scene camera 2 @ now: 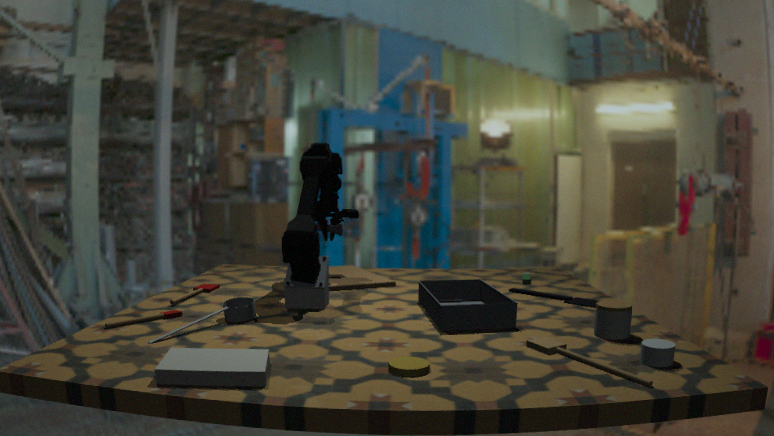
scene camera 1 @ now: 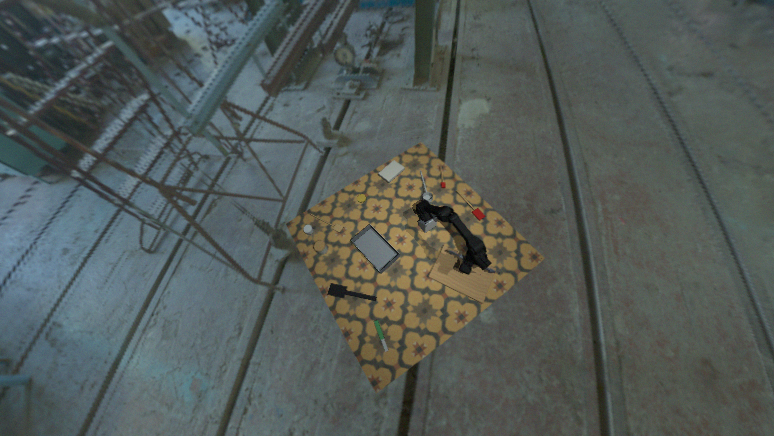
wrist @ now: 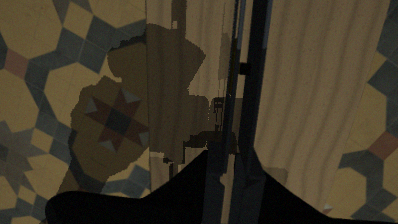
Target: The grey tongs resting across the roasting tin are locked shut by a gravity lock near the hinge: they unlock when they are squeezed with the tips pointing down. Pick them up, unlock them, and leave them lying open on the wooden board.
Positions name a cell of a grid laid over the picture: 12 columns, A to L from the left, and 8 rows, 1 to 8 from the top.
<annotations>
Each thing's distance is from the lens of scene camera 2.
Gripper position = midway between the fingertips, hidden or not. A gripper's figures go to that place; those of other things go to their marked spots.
gripper (scene camera 2: F5): 1.78 m
saucepan (scene camera 2: D6): 1.26 m
wooden board (scene camera 2: F6): 1.75 m
The marked spots on the wooden board and the saucepan are 0.56 m apart.
</annotations>
